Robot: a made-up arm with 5 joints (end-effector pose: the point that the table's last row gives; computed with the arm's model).
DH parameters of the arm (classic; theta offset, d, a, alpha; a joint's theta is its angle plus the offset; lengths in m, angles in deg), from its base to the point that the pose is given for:
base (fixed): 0 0 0.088 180
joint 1: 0 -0.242 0.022 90
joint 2: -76.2 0 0.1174 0
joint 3: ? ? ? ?
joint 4: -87.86 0.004 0 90
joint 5: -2.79 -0.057 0 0
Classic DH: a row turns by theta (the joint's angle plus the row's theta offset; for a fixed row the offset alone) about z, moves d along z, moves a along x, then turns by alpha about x.
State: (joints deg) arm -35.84 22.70 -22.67 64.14 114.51
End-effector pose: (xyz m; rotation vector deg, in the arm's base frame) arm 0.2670 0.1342 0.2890 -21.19 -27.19 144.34
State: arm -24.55 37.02 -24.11 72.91 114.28
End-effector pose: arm 0.2886 0.0960 0.2393 -3.68 -3.88 135.97
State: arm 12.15 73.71 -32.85 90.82 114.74
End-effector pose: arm 0.2696 -0.0350 0.1375 41.71 22.13 94.88
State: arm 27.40 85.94 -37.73 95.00 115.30
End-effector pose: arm 0.2375 -0.0730 0.1109 54.57 19.91 78.44
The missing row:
joint 3: 74.06 0 0.1071 0
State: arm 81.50 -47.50 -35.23 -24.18 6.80
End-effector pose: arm 0.0845 0.0502 0.5009 112.77 121.97 -15.45
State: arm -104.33 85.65 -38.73 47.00 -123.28
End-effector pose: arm 0.0322 0.2024 0.0904 -3.57 -1.68 -21.73
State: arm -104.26 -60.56 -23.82 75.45 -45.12
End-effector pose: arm 0.0843 -0.0017 0.4382 99.09 -24.55 41.22
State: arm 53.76 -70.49 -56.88 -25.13 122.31
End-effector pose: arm -0.0239 0.1595 0.4154 121.69 7.14 40.16
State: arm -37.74 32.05 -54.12 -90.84 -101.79
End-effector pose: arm 0.2293 0.1144 0.4202 -151.36 51.64 -17.85
